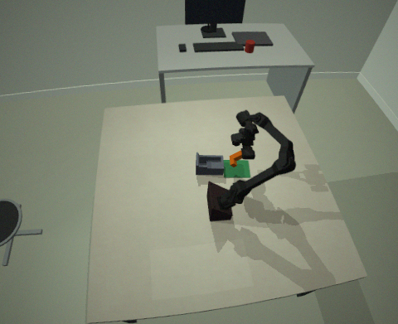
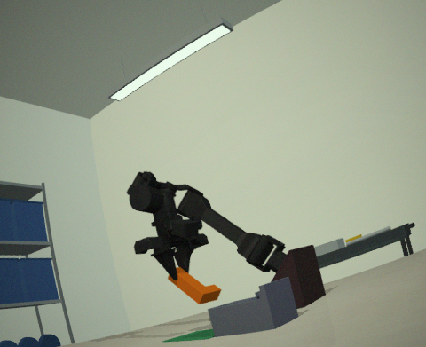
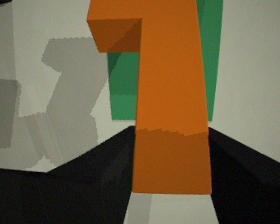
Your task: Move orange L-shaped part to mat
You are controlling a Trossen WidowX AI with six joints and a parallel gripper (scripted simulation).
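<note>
The green mat lies 20 mm to the left of my gripper tip and 160 mm below it. Round my gripper tip: orange L-shaped part: 10 mm behind, 30 mm to the left, 30 mm below.
</note>
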